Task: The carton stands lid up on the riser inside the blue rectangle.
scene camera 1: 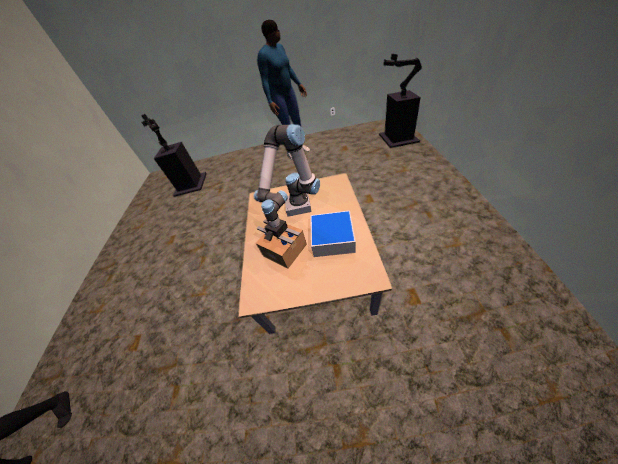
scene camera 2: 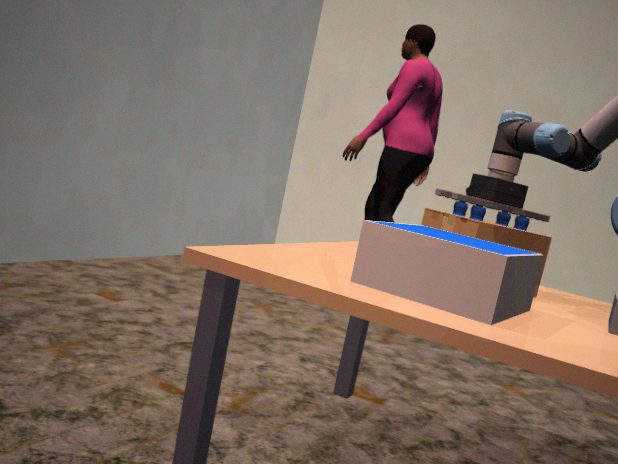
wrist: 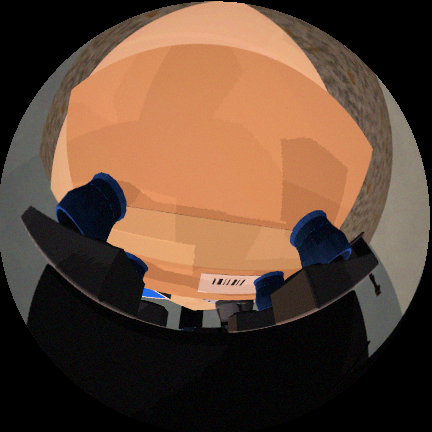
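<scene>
The brown carton [scene camera 1: 285, 250] [scene camera 2: 499, 234] [wrist: 225, 238] stands on the wooden table [scene camera 1: 309, 284] [scene camera 2: 279, 260] [wrist: 201, 80], just left of the grey riser [scene camera 1: 333, 248] [scene camera 2: 429, 269]. Its lid faces up, with a barcode label [wrist: 227, 282] near one edge. The blue rectangle [scene camera 1: 331, 226] [scene camera 2: 459, 238] on top of the riser is bare. My suction gripper [scene camera 1: 279, 234] [scene camera 2: 491, 212] [wrist: 203, 247] sits on the lid, with its blue cups pressed onto it. The riser hides the carton's base in the side scene view.
The arm's base [scene camera 1: 298, 207] stands at the table's back, behind the riser. A person in teal [scene camera 1: 277, 75] stands beyond the table, and a person in pink [scene camera 2: 407, 120] walks by the wall. Two dark pedestals [scene camera 1: 179, 167] [scene camera 1: 400, 117] with small arms stand at the back.
</scene>
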